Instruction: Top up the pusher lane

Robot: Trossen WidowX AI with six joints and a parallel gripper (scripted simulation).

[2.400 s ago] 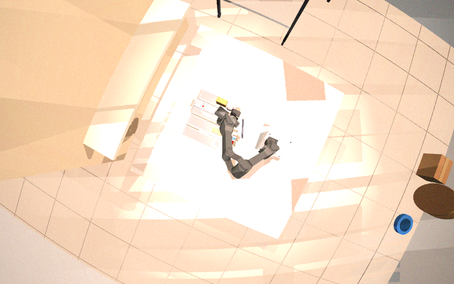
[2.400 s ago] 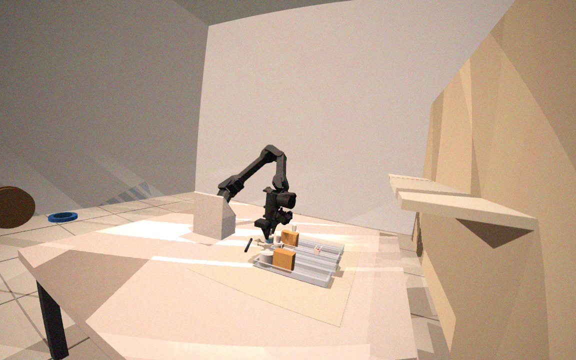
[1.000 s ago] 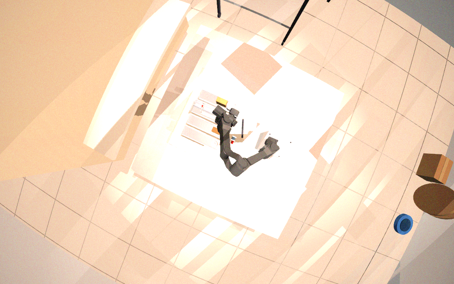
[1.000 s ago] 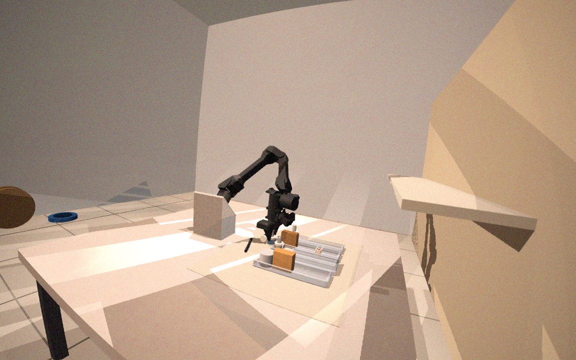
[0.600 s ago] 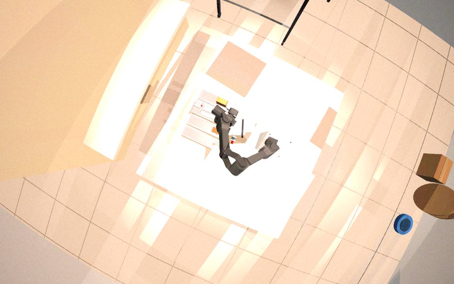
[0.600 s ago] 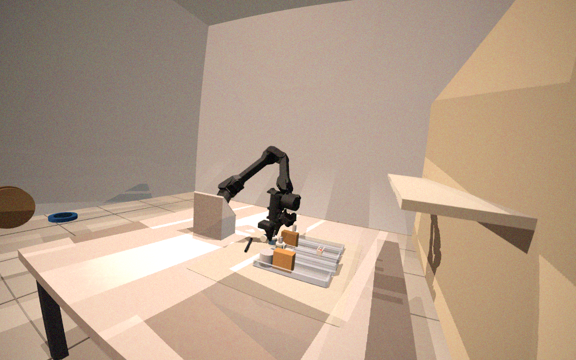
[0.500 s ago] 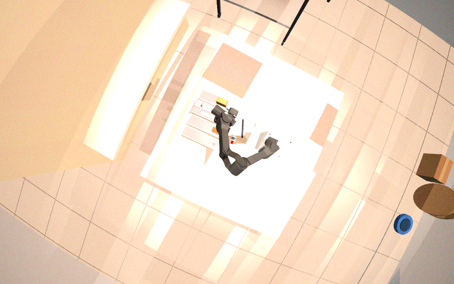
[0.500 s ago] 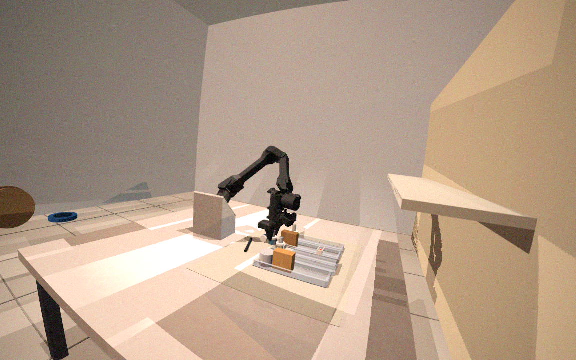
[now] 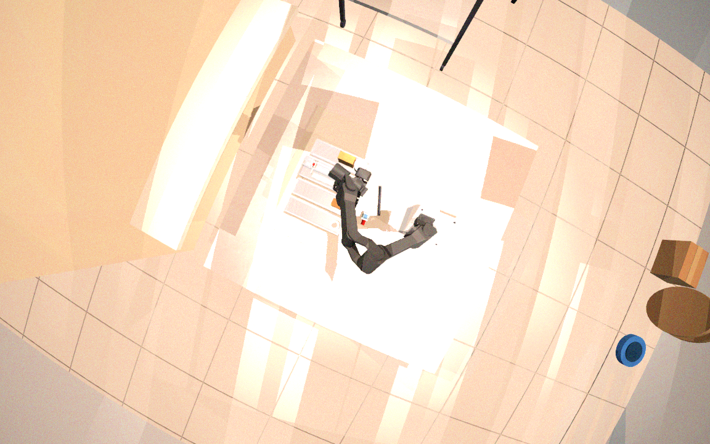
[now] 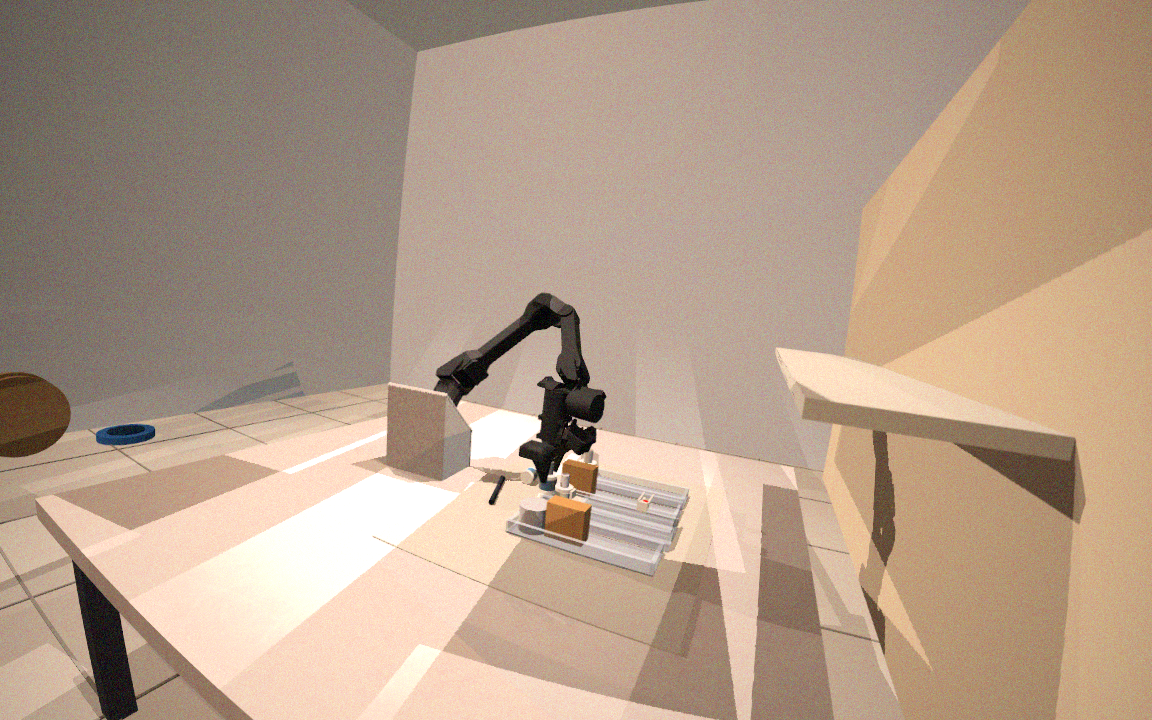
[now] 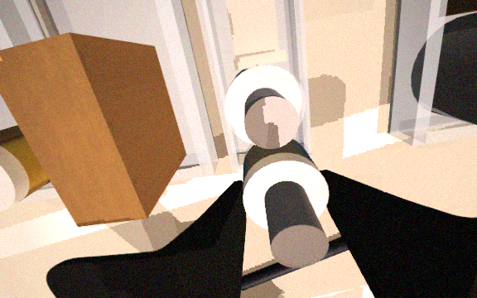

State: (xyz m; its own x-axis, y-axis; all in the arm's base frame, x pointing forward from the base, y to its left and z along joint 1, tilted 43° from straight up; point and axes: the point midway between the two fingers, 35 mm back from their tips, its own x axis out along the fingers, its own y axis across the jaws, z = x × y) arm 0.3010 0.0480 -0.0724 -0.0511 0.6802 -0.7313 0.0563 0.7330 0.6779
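My gripper tip is 11 cm past the black pen, 4 cm above it and 1 cm to the left of it. The rest, counted from my gripper tip: grey can 13 cm to the right, 3 cm ahead, 2 cm below; grey lane rack 17 cm ahead, 3 cm to the right, 3 cm below; shelf 53 cm ahead, 32 cm above, 3 cm to the right.
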